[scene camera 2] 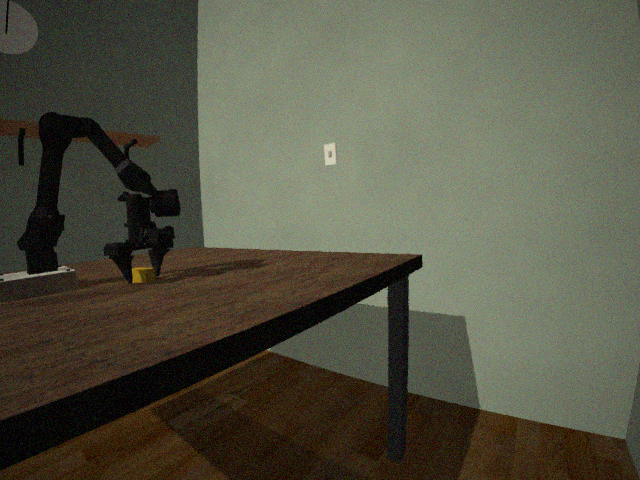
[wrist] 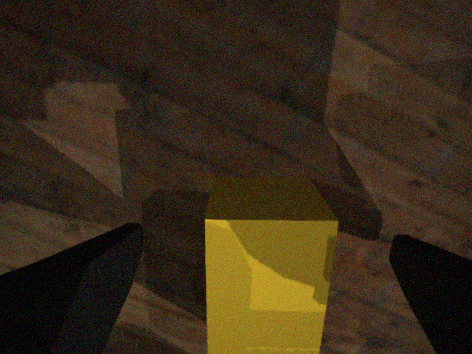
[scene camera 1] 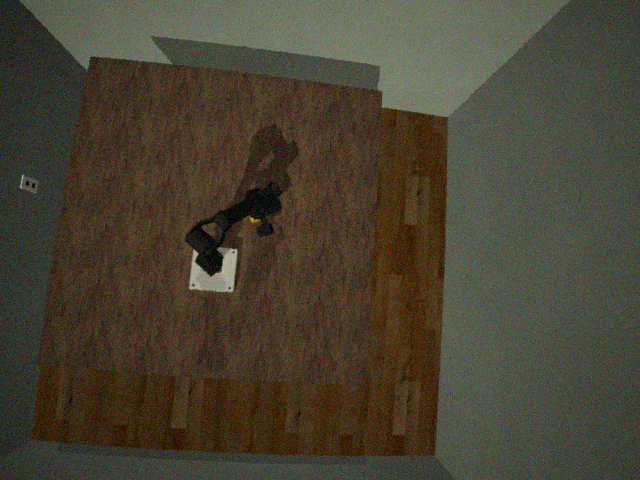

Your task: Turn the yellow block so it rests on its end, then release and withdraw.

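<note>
The yellow block (scene camera 1: 254, 220) (scene camera 2: 143, 275) (wrist: 270, 290) lies flat on the wooden table, with a long face up. In the wrist view its near part is cut off by the bottom edge. In scene camera 1 the arm covers most of it. My gripper (scene camera 2: 143, 276) (wrist: 268, 241) is open and points down, low over the table. Its fingers stand on either side of the block, with a gap on each side in the wrist view. The fingertips are near table height in scene camera 2, and are hidden in scene camera 1.
The arm's pale base plate (scene camera 1: 227, 283) (scene camera 2: 62, 277) is fixed on the table (scene camera 1: 310, 310) (scene camera 2: 217, 310) close to the block. The table's black edge (scene camera 2: 258, 338) runs along the near side in scene camera 2. The arm's shadow falls on the table around the block.
</note>
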